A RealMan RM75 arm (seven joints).
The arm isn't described. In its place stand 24 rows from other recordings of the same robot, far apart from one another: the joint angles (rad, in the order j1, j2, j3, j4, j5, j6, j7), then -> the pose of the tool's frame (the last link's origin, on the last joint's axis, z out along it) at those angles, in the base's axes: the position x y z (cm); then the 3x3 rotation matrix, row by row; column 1 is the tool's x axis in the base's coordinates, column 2 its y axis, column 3 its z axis.
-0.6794 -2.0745 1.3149 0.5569 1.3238 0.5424 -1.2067 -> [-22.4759, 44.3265, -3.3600], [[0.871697, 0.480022, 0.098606], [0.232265, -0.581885, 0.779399], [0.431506, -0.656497, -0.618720]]
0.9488 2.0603 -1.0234 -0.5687 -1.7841 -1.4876 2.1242 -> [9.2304, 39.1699, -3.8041], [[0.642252, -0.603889, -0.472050], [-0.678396, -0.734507, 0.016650], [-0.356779, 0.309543, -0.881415]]
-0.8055 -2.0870 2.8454 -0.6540 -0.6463 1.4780 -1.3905 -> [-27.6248, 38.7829, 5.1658], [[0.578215, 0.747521, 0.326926], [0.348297, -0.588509, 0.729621], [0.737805, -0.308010, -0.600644]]
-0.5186 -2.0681 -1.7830 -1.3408 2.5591 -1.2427 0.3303 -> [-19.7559, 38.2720, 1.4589], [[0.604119, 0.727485, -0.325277], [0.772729, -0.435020, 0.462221], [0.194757, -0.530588, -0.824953]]
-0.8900 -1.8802 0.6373 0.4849 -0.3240 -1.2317 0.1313 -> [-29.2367, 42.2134, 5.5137], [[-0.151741, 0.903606, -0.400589], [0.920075, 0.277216, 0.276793], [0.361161, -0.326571, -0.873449]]
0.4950 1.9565 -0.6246 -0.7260 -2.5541 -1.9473 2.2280 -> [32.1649, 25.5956, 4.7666], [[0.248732, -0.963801, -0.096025], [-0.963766, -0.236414, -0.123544], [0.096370, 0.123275, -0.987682]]
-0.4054 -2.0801 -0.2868 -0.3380 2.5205 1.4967 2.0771 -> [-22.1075, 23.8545, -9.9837], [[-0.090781, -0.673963, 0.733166], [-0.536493, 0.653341, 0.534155], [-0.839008, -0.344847, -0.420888]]
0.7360 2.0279 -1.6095 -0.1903 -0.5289 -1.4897 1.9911 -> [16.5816, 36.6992, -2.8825], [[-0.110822, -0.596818, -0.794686], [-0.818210, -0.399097, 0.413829], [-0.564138, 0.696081, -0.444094]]
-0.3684 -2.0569 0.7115 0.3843 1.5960 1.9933 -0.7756 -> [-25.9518, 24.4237, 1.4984], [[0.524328, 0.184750, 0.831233], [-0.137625, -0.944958, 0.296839], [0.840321, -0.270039, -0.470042]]
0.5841 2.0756 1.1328 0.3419 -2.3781 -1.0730 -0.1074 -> [24.7397, 40.2963, 0.7178], [[0.737139, -0.625634, -0.255359], [0.251146, -0.097176, 0.963059], [-0.627337, -0.774040, 0.085494]]
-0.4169 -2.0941 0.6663 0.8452 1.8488 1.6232 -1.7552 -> [-26.3105, 32.0087, 4.1940], [[0.546844, 0.695483, 0.466117], [0.513161, -0.718325, 0.469761], [0.661534, -0.017692, -0.749706]]
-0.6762 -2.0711 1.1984 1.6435 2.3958 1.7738 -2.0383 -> [-9.7763, 34.7627, 5.6243], [[0.982409, -0.027991, -0.184634], [0.025372, -0.959528, 0.280469], [-0.185012, -0.280220, -0.941938]]
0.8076 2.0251 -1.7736 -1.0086 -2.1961 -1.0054 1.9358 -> [11.8898, 38.6085, -8.9311], [[0.968816, 0.162121, 0.187384], [0.108969, -0.957958, 0.265411], [0.222535, -0.236715, -0.945751]]
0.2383 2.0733 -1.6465 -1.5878 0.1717 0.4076 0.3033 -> [16.3667, 39.1075, 6.1658], [[0.596523, -0.801671, 0.038531], [-0.263623, -0.150365, 0.952834], [-0.758066, -0.578545, -0.301035]]
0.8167 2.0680 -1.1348 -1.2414 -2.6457 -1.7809 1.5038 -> [15.1060, 37.4577, 2.9673], [[0.865907, 0.276490, 0.416843], [0.258099, -0.960809, 0.101151], [0.428474, 0.020000, -0.903333]]
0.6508 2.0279 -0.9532 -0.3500 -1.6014 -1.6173 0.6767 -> [20.9530, 33.1399, -2.8548], [[0.758478, 0.079568, -0.646823], [0.260040, -0.947034, 0.188431], [-0.597571, -0.311121, -0.738995]]
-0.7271 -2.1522 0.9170 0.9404 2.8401 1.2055 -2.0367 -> [-25.3997, 40.2445, 0.0660], [[0.807488, 0.387465, -0.444784], [0.559526, -0.741876, 0.369527], [-0.186796, -0.547257, -0.815853]]
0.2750 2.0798 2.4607 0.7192 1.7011 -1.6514 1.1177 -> [28.6229, 29.0325, 6.8974], [[0.616600, -0.492349, -0.614326], [0.048097, -0.755302, 0.653609], [-0.785806, -0.432563, -0.442039]]
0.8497 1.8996 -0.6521 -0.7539 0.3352 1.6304 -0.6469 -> [26.4281, 39.3350, 8.2526], [[0.315675, -0.883537, 0.345994], [-0.948856, -0.292110, 0.119769], [-0.004752, -0.366107, -0.930561]]
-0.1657 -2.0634 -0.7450 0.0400 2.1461 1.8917 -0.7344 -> [-35.9536, 19.2118, 6.4890], [[0.302254, 0.890139, 0.341022], [-0.379514, -0.215804, 0.899665], [0.874421, -0.401350, 0.272592]]
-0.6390 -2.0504 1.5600 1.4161 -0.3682 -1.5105 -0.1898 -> [-16.5416, 36.7019, 0.1661], [[0.381731, 0.722656, -0.576238], [0.917845, -0.222981, 0.328390], [0.108823, -0.654254, -0.748405]]
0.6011 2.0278 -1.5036 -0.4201 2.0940 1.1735 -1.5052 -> [21.1650, 35.8902, -6.0382], [[0.440559, -0.738611, -0.510256], [-0.626110, -0.660136, 0.414978], [-0.643346, 0.136654, -0.753281]]
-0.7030 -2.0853 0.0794 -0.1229 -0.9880 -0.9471 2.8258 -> [-26.0566, 33.7945, -11.8665], [[0.924382, 0.264690, 0.274694], [0.050708, -0.798967, 0.599233], [0.378082, -0.539991, -0.751973]]
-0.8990 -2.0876 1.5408 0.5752 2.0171 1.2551 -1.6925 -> [-16.1912, 35.2477, -11.2454], [[0.986406, 0.118708, -0.113632], [0.107842, -0.989382, -0.097432], [-0.123991, 0.083853, -0.988734]]
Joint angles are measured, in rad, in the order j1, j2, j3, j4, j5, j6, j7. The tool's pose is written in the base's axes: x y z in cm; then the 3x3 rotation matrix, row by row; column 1 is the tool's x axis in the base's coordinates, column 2 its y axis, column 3 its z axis. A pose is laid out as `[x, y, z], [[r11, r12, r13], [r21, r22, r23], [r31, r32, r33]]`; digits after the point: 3 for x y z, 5 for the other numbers.
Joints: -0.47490 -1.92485 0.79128 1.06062 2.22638 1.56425 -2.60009
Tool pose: [-28.634, 35.038, 10.643], [[0.22129, 0.97395, -0.04949], [0.89002, -0.18095, 0.41847], [0.39861, -0.13665, -0.90688]]
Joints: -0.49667 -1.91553 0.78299 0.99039 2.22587 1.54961 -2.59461
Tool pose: [-29.037, 35.378, 10.069], [[0.18993, 0.98111, -0.03683], [0.90020, -0.15905, 0.40538], [0.39187, -0.11015, -0.91340]]
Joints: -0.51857 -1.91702 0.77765 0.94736 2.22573 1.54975 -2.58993
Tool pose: [-28.822, 35.651, 9.352], [[0.17712, 0.98405, -0.01658], [0.90878, -0.15706, 0.38659], [0.37781, -0.08354, -0.92210]]
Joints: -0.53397 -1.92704 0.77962 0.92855 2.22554 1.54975 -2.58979
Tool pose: [-28.363, 35.848, 8.569], [[0.17428, 0.98470, 0.00075], [0.91450, -0.16214, 0.37068], [0.36513, -0.06392, -0.92876]]
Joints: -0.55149 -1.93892 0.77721 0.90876 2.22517 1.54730 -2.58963
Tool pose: [-27.834, 36.105, 7.768], [[0.17024, 0.98518, 0.02095], [0.91868, -0.16637, 0.35827], [0.35645, -0.04175, -0.93338]]
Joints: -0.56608 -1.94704 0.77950 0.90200 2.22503 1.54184 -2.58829
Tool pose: [-27.288, 36.437, 7.295], [[0.17837, 0.98346, 0.03131], [0.91844, -0.17783, 0.35333], [0.35306, -0.03427, -0.93497]]
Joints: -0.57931 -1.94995 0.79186 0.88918 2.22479 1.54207 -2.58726
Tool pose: [-26.854, 36.607, 6.763], [[0.18730, 0.98161, 0.03674], [0.92310, -0.18868, 0.33510], [0.33588, -0.02885, -0.94146]]
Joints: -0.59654 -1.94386 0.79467 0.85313 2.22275 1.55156 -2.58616
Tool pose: [-26.654, 36.662, 6.325], [[0.18040, 0.98237, 0.04905], [0.93288, -0.18669, 0.30804], [0.31176, -0.00981, -0.95011]]
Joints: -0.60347 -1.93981 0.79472 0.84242 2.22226 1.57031 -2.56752
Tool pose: [-26.480, 36.543, 6.245], [[0.19895, 0.97832, 0.05748], [0.93517, -0.20706, 0.28736], [0.29304, -0.00341, -0.95609]]
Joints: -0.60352 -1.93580 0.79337 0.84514 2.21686 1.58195 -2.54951
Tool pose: [-26.377, 36.492, 6.451], [[0.21935, 0.97358, 0.06352], [0.93143, -0.22834, 0.28336], [0.29038, -0.00299, -0.95691]]
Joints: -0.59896 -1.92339 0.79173 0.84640 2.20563 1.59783 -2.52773
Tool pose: [-26.478, 36.359, 6.993], [[0.24004, 0.96831, 0.06900], [0.92643, -0.24973, 0.28171], [0.29001, -0.00369, -0.95702]]
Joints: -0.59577 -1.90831 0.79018 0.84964 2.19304 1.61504 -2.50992
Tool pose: [-26.513, 36.288, 7.678], [[0.26051, 0.96263, 0.07394], [0.92056, -0.27075, 0.28152], [0.29102, -0.00528, -0.95670]]
